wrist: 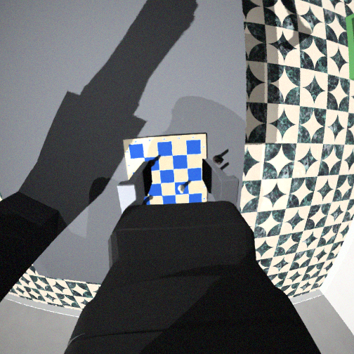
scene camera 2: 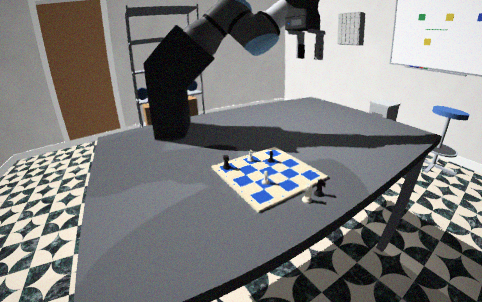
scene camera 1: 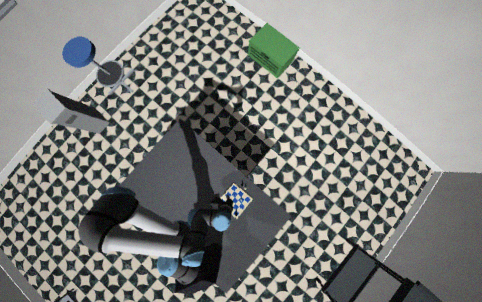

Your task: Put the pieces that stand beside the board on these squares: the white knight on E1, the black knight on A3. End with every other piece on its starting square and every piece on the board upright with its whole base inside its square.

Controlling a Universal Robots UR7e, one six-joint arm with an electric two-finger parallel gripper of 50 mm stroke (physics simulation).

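Places are measured from the arm's base along level axes (x down, y back, z left), in metres.
Where they show: gripper, fingertip midpoint: [scene camera 2: 309,59] [scene camera 1: 225,199]; arm's base, link origin: [scene camera 2: 197,43] [scene camera 1: 188,268].
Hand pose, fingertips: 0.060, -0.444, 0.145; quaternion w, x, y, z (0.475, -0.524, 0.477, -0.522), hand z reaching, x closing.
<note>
Things, the pixels of their top centre, and the offset from my fingertips, as dx, dy, dz. Level surfaces: height alone.
- blue-and-cream board, top centre: [scene camera 2: 268,171] [scene camera 1: 235,200] +0.279, +0.016, -0.097
- white knight, top centre: [scene camera 2: 309,185] +0.245, -0.122, -0.082
- black knight, top centre: [scene camera 2: 321,179] +0.245, -0.119, -0.043
- dark grey table, surface height: dx +0.285
The blue-and-cream board [scene camera 1: 251,199] [scene camera 2: 259,208] [wrist: 172,138] lies on the table. The white knight [scene camera 2: 308,195] and black knight [scene camera 2: 320,188] [wrist: 217,159] stand upright beside one edge, close together; in the wrist view the right finger hides the white knight. On the board stand a black piece [scene camera 2: 226,161] at the left corner, a white piece [scene camera 2: 251,155], another black piece [scene camera 2: 271,156] and another white piece [scene camera 2: 266,177] [wrist: 181,189], all upright. My gripper [scene camera 2: 310,56] [wrist: 176,170] is open and empty, high above the table; its fingers partly cover the board in the wrist view.
The dark grey table [scene camera 1: 160,165] [scene camera 2: 150,225] [wrist: 40,75] has its edge beyond the knights. The arm's shadow crosses the table beside the board. A green cabinet [scene camera 1: 273,49], a blue stool [scene camera 1: 78,52] [scene camera 2: 450,112] and a shelf rack [scene camera 2: 162,10] stand away from the table.
</note>
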